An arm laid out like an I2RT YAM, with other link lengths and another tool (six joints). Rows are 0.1 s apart.
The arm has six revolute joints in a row. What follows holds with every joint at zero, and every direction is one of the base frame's.
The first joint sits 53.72 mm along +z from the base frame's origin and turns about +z.
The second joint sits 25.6 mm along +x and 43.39 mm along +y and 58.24 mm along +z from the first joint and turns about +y.
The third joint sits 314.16 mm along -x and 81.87 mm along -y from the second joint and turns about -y.
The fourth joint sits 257.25 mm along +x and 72.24 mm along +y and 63 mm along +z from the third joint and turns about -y.
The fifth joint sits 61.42 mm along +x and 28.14 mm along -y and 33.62 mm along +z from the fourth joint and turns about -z.
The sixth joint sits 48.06 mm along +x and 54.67 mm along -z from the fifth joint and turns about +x.
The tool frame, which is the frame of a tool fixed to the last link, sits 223 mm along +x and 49 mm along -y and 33 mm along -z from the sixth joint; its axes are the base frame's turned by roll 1.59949, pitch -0.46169 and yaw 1.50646 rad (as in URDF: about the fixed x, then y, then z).
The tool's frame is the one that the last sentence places.
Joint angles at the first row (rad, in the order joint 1, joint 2, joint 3, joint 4, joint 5, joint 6):
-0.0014, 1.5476, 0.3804, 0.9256, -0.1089, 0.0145
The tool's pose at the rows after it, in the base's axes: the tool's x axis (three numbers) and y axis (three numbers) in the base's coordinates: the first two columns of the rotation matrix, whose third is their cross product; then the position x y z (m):
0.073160 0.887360 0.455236 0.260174 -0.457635 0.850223 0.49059 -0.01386 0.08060
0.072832 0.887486 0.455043 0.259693 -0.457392 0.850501 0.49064 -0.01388 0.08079
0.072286 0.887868 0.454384 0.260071 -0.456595 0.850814 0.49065 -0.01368 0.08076
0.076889 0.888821 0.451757 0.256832 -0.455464 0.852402 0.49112 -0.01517 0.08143
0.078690 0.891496 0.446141 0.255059 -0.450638 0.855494 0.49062 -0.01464 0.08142
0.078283 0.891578 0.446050 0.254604 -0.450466 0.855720 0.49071 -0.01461 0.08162
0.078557 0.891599 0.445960 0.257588 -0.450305 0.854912 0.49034 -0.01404 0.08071
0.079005 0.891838 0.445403 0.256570 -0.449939 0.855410 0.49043 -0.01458 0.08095
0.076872 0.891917 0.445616 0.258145 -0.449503 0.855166 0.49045 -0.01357 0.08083
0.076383 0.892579 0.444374 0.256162 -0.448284 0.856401 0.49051 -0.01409 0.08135
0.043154 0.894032 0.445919 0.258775 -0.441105 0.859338 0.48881 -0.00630 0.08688
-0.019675 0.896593 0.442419 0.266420 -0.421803 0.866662 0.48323 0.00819 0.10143
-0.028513 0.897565 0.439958 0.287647 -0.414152 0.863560 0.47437 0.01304 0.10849
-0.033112 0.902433 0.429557 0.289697 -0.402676 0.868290 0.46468 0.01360 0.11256
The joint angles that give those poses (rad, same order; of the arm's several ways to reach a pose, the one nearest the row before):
-0.0015, 1.5478, 0.3805, 0.9258, -0.1089, 0.0154
-0.0016, 1.5477, 0.3804, 0.9263, -0.1089, 0.0152
-0.0011, 1.5478, 0.3804, 0.9263, -0.1090, 0.0144
0.0000, 1.5478, 0.3827, 0.9246, -0.1018, 0.0130
0.0077, 1.5478, 0.3804, 0.9274, -0.0904, 0.0092
0.0077, 1.5478, 0.3804, 0.9279, -0.0905, 0.0090
0.0088, 1.5478, 0.3804, 0.9251, -0.0906, 0.0092
0.0077, 1.5478, 0.3804, 0.9257, -0.0906, 0.0085
0.0091, 1.5478, 0.3806, 0.9251, -0.0919, 0.0084
0.0080, 1.5478, 0.3797, 0.9279, -0.0921, 0.0068
0.0069, 1.5280, 0.3707, 0.9293, -0.1233, 0.0001
0.0037, 1.4634, 0.3633, 0.8904, -0.1838, -0.0180
0.0061, 1.3882, 0.3743, 0.7870, -0.1980, -0.0244
0.0079, 1.3330, 0.3599, 0.7437, -0.1986, -0.0367

